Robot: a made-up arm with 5 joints. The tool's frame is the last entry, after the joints.
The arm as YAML. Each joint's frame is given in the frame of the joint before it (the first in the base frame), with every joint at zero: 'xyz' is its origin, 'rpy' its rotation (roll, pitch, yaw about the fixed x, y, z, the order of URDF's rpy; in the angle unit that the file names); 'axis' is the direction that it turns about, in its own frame. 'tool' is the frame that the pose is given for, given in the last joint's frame.
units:
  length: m
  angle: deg
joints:
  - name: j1
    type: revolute
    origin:
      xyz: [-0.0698, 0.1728, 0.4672]
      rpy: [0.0, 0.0, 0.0]
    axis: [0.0, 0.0, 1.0]
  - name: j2
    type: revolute
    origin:
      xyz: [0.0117, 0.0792, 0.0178]
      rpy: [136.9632, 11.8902, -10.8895]
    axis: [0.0, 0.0, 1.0]
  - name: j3
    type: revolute
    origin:
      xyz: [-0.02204, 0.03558, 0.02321]
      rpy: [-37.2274, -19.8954, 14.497]
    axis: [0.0, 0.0, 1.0]
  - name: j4
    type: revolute
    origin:
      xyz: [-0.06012, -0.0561, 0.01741]
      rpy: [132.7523, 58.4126, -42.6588]
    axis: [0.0, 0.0, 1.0]
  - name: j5
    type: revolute
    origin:
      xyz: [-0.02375, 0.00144, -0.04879]
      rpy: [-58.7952, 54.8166, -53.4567]
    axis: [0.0, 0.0, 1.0]
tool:
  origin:
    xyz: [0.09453, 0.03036, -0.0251]
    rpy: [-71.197, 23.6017, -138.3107]
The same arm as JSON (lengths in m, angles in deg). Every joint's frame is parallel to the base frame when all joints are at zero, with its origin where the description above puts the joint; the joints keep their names.
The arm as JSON. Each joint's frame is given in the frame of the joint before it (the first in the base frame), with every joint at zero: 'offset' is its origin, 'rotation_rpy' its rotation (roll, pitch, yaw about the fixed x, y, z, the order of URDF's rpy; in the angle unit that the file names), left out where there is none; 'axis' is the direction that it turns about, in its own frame. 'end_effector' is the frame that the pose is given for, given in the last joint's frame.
{
  "length_unit": "m",
  "angle_unit": "deg",
  "chain": [
    {
      "id": "j1",
      "offset": [
        -0.0698,
        0.1728,
        0.4672
      ],
      "axis": [
        0.0,
        0.0,
        1.0
      ]
    },
    {
      "id": "j2",
      "offset": [
        0.0117,
        0.0792,
        0.0178
      ],
      "axis": [
        -0.276813,
        -0.641729,
        -0.715233
      ]
    },
    {
      "id": "j3",
      "offset": [
        -0.0276,
        -0.0373,
        0.0117
      ],
      "axis": [
        -0.604866,
        -0.789455,
        -0.104394
      ]
    },
    {
      "id": "j4",
      "offset": [
        -0.0663,
        0.0339,
        -0.039
      ],
      "axis": [
        -0.528623,
        0.835836,
        0.148106
      ]
    },
    {
      "id": "j5",
      "offset": [
        0.0072,
        -0.0538,
        -0.0001
      ],
      "axis": [
        0.492195,
        0.747492,
        -0.446095
      ]
    }
  ],
  "end_effector": {
    "offset": [
      0.0676,
      -0.0769,
      0.002
    ],
    "rotation_rpy": [
      35.34,
      -35.91,
      157.67
    ]
  }
}

